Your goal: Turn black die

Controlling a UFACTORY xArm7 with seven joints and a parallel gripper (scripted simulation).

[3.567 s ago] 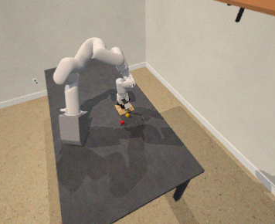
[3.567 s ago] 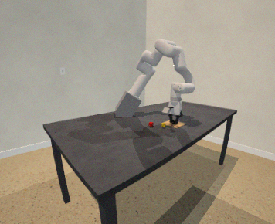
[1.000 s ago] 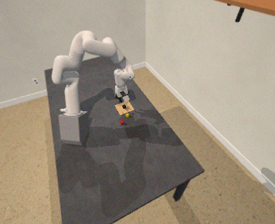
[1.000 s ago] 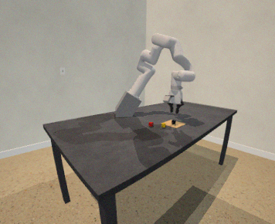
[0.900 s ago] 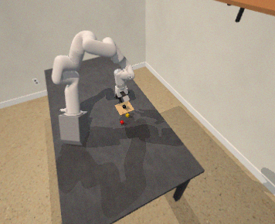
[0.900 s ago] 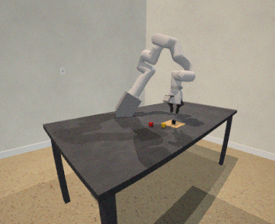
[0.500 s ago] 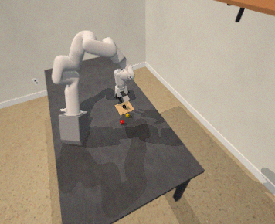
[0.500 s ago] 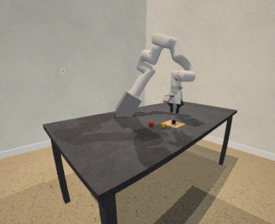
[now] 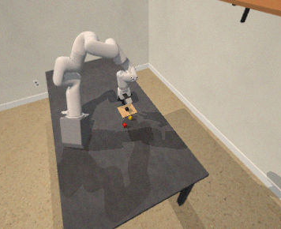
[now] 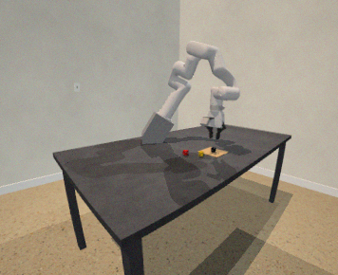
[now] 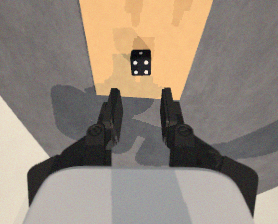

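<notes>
The black die is 90 mm below my hand. Round my hand: yellow die: 110 mm to the right, 90 mm below, 10 mm ahead; red die: 180 mm to the right, 90 mm below, 50 mm behind; mat: 100 mm below.
</notes>
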